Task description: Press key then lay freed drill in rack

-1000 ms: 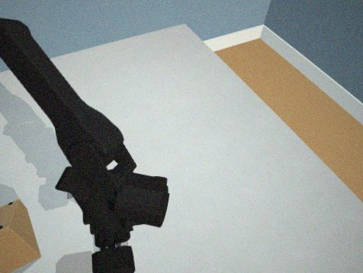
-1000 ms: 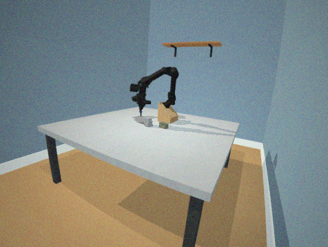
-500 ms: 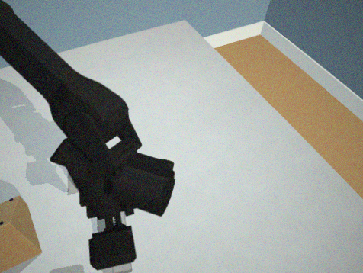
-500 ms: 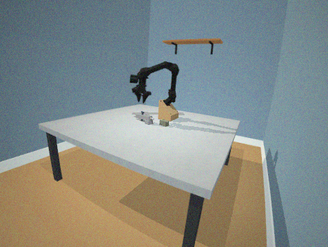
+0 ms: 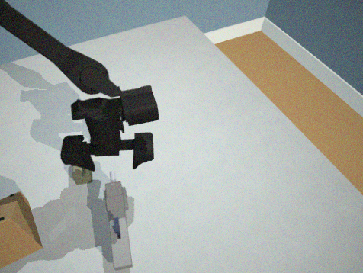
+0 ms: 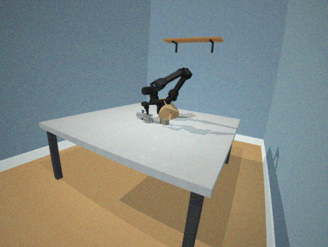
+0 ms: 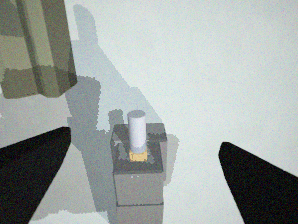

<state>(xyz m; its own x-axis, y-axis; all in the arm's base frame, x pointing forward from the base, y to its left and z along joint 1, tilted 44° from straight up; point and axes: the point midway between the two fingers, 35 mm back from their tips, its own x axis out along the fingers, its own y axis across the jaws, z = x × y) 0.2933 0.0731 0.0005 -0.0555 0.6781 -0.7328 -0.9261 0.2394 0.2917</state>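
The drill lies 50 mm to the right of my gripper tip, 30 mm below it and 20 mm behind it. Round my gripper tip: rack (70 mm to the left, 70 mm behind, 60 mm below); grey block (110 mm to the right, 40 mm below, 30 mm behind); dark blue key (130 mm to the right, 40 mm behind, 20 mm below).
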